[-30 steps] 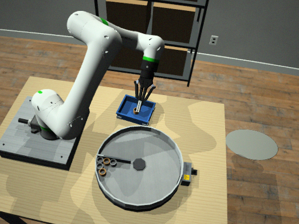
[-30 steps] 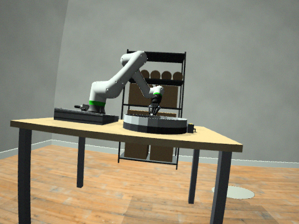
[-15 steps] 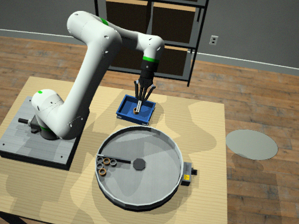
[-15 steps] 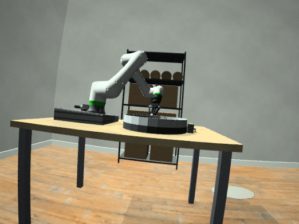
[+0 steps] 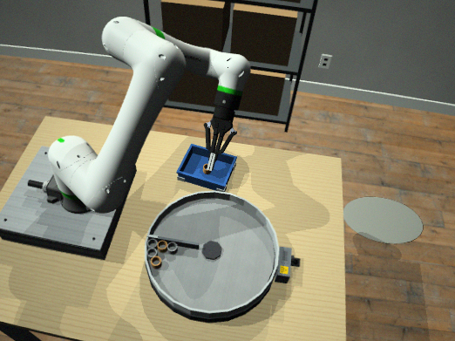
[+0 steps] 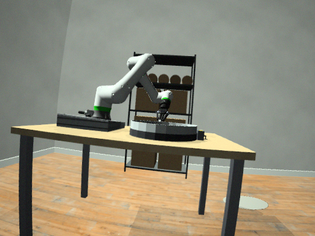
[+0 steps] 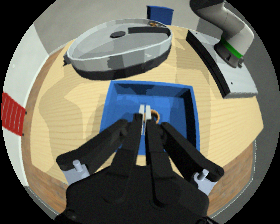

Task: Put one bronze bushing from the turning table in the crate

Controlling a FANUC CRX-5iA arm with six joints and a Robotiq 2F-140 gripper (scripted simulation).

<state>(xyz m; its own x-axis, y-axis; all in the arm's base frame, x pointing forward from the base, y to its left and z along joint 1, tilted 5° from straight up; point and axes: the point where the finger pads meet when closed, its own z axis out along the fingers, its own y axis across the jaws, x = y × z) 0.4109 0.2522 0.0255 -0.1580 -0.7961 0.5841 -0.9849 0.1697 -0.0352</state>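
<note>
The blue crate is 20 mm behind my hand, 10 mm to the right of it and 30 mm below it. The rest, counted from my hand: round grey turning table (70 mm ahead, 350 mm to the right, 10 mm below).
</note>
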